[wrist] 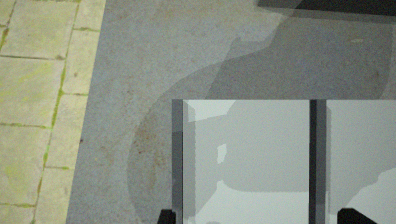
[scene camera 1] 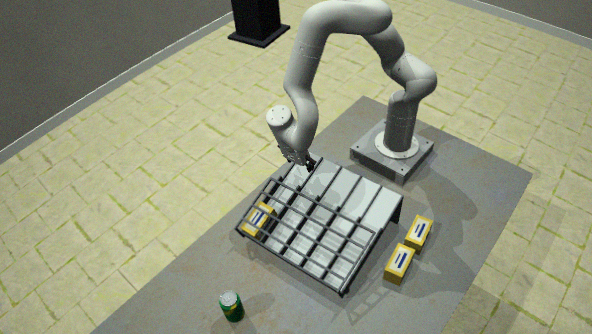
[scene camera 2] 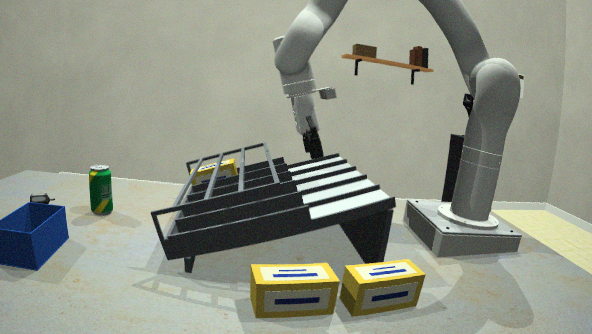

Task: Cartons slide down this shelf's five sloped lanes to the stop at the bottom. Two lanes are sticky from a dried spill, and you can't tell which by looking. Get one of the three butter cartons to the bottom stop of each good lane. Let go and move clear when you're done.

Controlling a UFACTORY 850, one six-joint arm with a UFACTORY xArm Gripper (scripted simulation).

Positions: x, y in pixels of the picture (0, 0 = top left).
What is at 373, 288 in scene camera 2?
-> A yellow butter carton.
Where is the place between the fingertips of my gripper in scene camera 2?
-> At 314, 154
